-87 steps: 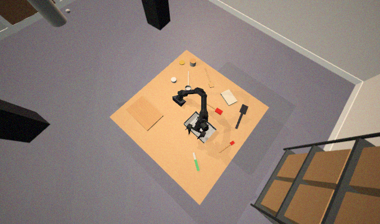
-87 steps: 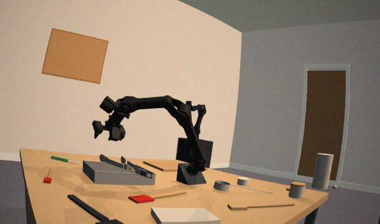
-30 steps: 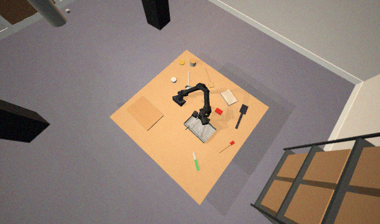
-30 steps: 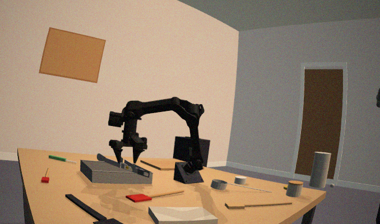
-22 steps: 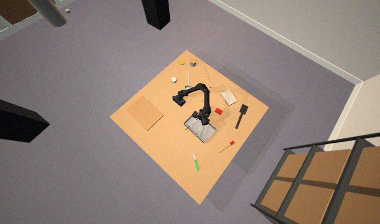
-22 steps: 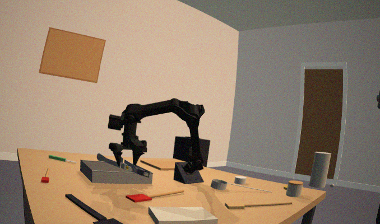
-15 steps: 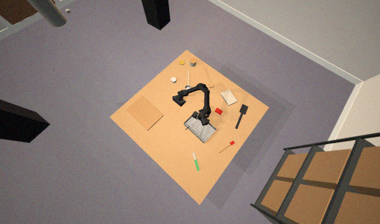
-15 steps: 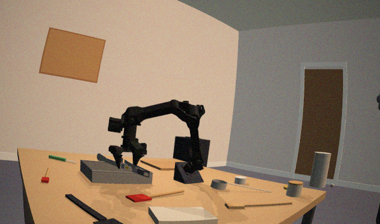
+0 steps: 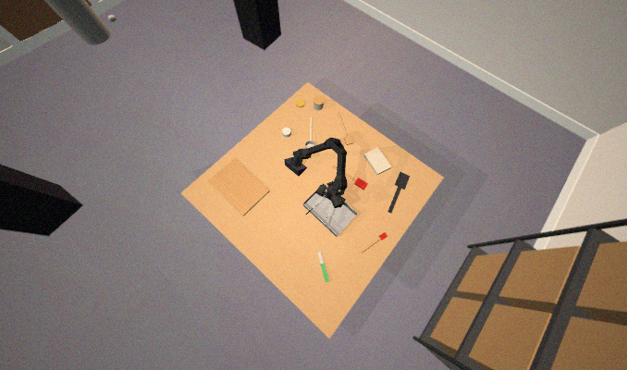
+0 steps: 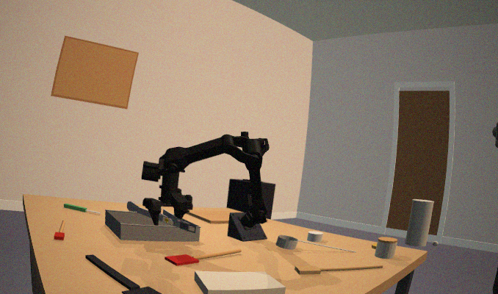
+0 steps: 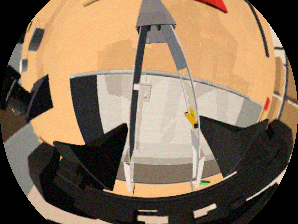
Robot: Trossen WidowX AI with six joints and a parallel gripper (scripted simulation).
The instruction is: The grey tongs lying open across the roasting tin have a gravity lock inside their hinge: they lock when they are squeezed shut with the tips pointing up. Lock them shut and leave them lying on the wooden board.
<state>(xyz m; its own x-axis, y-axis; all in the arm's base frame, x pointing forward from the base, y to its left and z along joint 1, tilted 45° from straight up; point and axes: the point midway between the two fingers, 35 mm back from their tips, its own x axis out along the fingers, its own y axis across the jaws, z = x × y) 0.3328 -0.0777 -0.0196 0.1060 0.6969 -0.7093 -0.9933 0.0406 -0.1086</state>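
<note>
My gripper tip is now 50 mm to the left of the grey roasting tin, 40 mm short of it and 10 mm above it. Round my gripper tip: small red brush: 400 mm ahead, 40 mm to the right, 30 mm below; then red spatula: 240 mm to the left, 40 mm ahead, 30 mm below; then green-handled tool: 360 mm to the right, 200 mm ahead, 30 mm below.
</note>
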